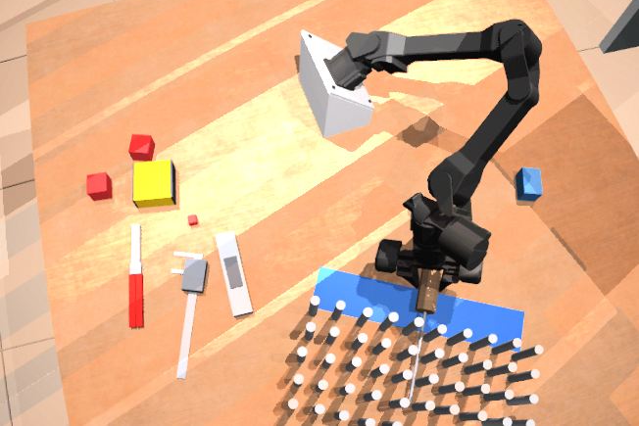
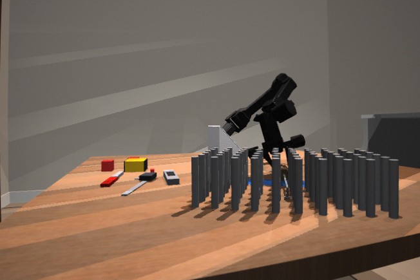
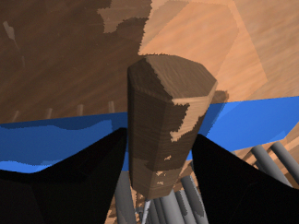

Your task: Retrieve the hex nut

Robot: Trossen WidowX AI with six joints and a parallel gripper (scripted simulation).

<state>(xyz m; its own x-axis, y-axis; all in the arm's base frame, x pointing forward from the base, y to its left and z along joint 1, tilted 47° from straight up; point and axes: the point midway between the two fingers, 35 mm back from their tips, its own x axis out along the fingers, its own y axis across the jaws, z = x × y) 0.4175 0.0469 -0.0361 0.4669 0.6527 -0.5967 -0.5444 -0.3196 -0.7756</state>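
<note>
My gripper tip is 30 mm to the left of the blue taped strip, 30 mm short of it and 20 mm above it. From my gripper tip the other things lie so: light blue cube (300 mm to the left, 110 mm behind); then hook tool (90 mm ahead, 60 mm to the right); then red-handled tool (500 mm to the right, 240 mm behind, 20 mm below).
</note>
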